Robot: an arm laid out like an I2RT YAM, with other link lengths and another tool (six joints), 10 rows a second.
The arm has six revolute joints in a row. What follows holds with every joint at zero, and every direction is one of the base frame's.
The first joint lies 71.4 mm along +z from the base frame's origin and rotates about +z.
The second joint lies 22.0 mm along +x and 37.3 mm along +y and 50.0 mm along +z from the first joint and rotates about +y.
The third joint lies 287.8 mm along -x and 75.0 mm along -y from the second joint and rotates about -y.
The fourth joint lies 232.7 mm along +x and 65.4 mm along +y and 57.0 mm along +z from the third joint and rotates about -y.
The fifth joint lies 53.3 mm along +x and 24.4 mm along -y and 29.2 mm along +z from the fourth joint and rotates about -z.
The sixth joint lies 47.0 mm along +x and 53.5 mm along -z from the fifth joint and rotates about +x.
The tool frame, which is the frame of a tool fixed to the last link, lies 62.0 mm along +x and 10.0 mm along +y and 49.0 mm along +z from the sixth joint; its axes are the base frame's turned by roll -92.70, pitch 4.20 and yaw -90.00 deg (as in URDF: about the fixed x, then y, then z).
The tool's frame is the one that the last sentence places.
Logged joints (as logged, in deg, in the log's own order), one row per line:
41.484 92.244 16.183 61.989 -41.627 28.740
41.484 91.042 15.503 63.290 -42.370 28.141
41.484 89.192 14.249 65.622 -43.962 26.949
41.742 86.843 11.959 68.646 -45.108 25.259
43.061 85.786 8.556 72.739 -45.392 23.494
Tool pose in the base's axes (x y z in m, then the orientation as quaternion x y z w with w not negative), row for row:
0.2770 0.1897 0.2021 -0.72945 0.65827 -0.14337 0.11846
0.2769 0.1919 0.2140 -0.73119 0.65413 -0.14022 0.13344
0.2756 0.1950 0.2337 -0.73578 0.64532 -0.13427 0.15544
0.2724 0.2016 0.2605 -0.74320 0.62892 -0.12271 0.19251
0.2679 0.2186 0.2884 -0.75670 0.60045 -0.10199 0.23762
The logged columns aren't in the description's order. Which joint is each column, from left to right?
Columns, left to right: joint 1, joint 2, joint 5, joint 3, joint 4, joint 6.
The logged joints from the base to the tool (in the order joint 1, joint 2, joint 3, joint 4, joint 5, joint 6), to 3 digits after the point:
41.484 92.244 61.989 -41.627 16.183 28.740
41.484 91.042 63.290 -42.370 15.503 28.141
41.484 89.192 65.622 -43.962 14.249 26.949
41.742 86.843 68.646 -45.108 11.959 25.259
43.061 85.786 72.739 -45.392 8.556 23.494

